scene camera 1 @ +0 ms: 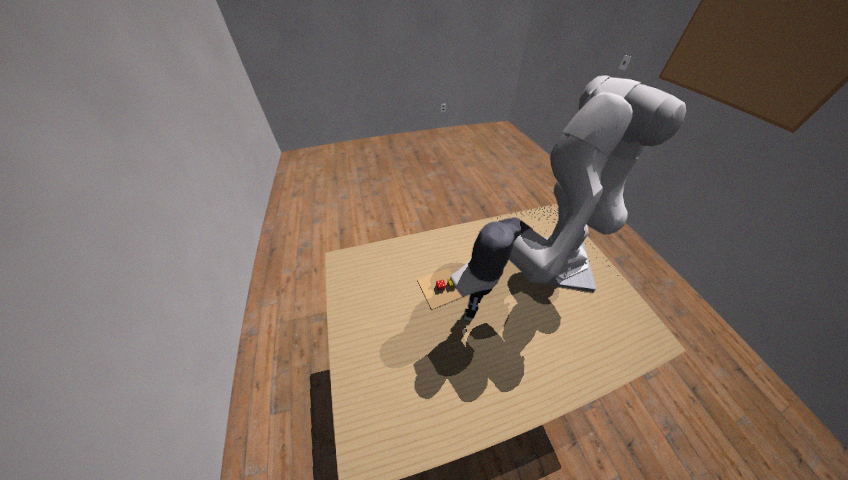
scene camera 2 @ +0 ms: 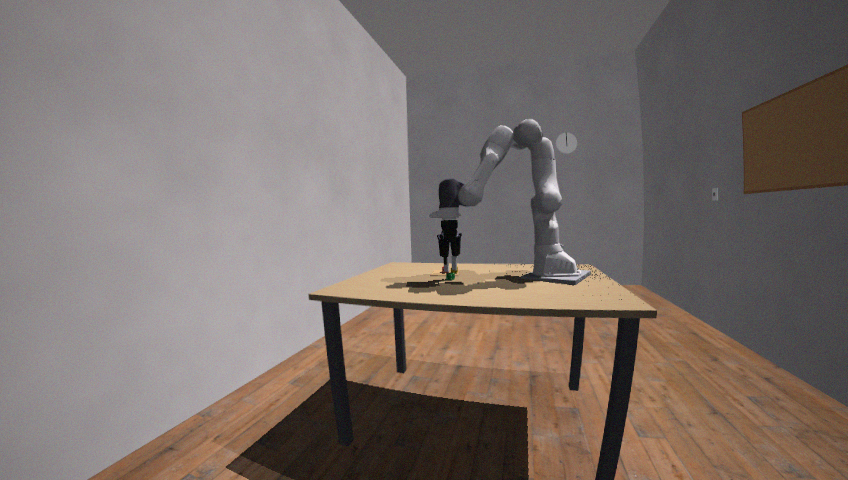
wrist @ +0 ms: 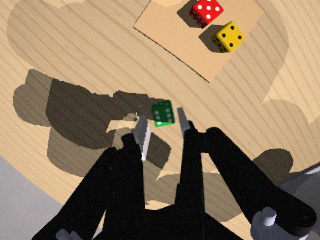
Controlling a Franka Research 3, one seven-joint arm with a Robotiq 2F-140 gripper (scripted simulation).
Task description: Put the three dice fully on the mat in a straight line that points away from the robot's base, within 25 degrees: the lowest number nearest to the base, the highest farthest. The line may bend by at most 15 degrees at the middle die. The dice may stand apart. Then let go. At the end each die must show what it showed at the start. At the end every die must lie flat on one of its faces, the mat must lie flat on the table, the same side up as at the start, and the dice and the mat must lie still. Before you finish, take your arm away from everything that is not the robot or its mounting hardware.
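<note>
The gripper is visible in the pictures, and the wrist view shows the gripper as well. A tan mat is likewise visible in the pictures.
</note>
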